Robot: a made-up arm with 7 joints.
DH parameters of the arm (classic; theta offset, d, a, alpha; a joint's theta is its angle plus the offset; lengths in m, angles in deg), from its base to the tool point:
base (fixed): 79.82 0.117 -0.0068 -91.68
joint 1: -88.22 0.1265 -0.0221 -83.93
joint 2: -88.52 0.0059 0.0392 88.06
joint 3: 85.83 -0.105 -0.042 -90
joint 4: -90 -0.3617 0.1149 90
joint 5: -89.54 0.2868 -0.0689 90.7
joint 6: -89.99 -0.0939 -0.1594 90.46
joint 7: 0.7 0.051 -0.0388 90
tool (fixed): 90 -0.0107 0 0
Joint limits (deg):
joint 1: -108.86..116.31
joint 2: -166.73..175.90
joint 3: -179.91..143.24
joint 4: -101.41..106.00
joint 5: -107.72..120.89
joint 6: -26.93..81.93
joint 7: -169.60..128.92
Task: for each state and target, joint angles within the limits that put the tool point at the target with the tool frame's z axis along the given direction. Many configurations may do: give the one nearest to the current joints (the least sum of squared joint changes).
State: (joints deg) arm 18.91 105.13 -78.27 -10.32 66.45 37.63 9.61
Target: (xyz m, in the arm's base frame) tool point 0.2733 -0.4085 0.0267 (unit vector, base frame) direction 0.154 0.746 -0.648
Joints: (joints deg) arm 21.31 84.78 -75.15 -35.50 83.74 34.42 -8.49
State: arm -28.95 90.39 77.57 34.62 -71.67 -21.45 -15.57
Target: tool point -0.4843 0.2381 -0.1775 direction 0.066 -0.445 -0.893
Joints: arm 11.07 71.57 121.54 71.03 -13.75 -1.71 7.78
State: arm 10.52 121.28 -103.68 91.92 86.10 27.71 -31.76
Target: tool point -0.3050 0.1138 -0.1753 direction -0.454 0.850 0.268
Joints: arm -17.06 81.73 -130.35 72.78 58.41 45.22 -64.70
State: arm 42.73 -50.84 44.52 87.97 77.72 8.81 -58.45
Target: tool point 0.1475 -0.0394 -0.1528 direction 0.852 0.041 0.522
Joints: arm 44.83 -89.23 48.47 97.41 45.90 27.89 -63.63
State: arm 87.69 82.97 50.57 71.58 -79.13 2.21 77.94
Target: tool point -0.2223 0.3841 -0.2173 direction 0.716 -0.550 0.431
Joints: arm 92.46 126.90 31.25 77.76 -34.95 20.62 123.79
